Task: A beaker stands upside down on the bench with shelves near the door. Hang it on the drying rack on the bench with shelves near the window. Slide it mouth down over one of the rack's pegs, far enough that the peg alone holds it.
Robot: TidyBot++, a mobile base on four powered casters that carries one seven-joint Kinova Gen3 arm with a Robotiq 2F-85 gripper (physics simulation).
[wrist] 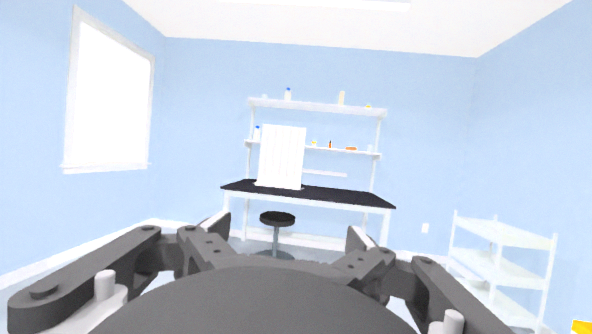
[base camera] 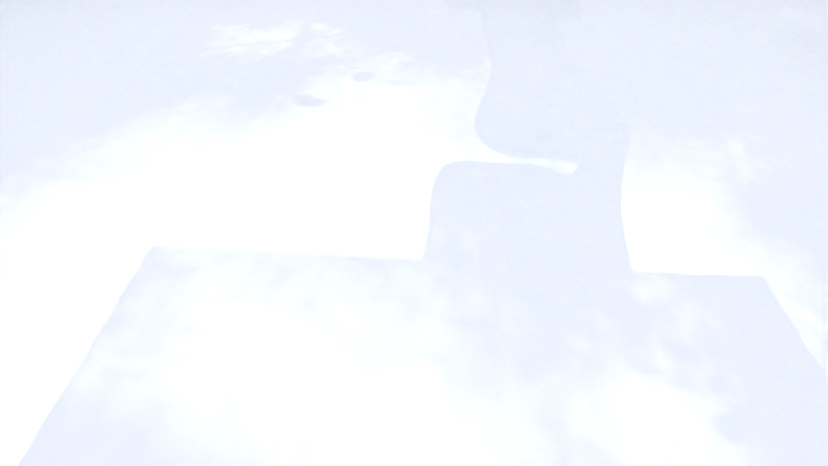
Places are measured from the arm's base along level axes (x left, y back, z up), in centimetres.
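Where they show: gripper, between the fingertips: (wrist: 288,231).
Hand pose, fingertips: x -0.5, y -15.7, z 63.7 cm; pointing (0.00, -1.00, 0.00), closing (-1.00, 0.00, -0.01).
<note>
Things, the pixels of their top centre, and the offset from my fingertips. "spot": a spot on its surface instead. Level surfaces: height alone.
- bench, height of its surface: dz -27.1 cm
- round black stool, centre of its top: (wrist: 277,215) dz -55.1, dx +14.1, dy -190.0 cm
- upper shelf, height of its surface: dz +62.3 cm
- yellow thing, a spot on its surface: (wrist: 582,327) spot: dz -59.1, dx -139.0, dy -74.7 cm
My gripper (wrist: 288,231) is open, with nothing between its fingers, in the lower part of the wrist view. Beyond it, across the room, a bench (wrist: 345,195) with a black top and white shelves stands against the far wall, right of the window (wrist: 112,95). A white upright ribbed panel, which looks like the drying rack (wrist: 281,157), stands on the left part of this bench. Its separate pegs are too faint to tell. The upside-down beaker and the bench near the door do not show. The base camera view is nearly washed out, with pale shadow shapes.
A round black stool (wrist: 277,218) stands in front of the bench. A white three-tier cart (wrist: 548,280) is at the right. Small bottles and jars stand on the upper shelf (wrist: 315,106) and the lower shelf. Part of a yellow thing (wrist: 582,327) shows at the lower right corner.
</note>
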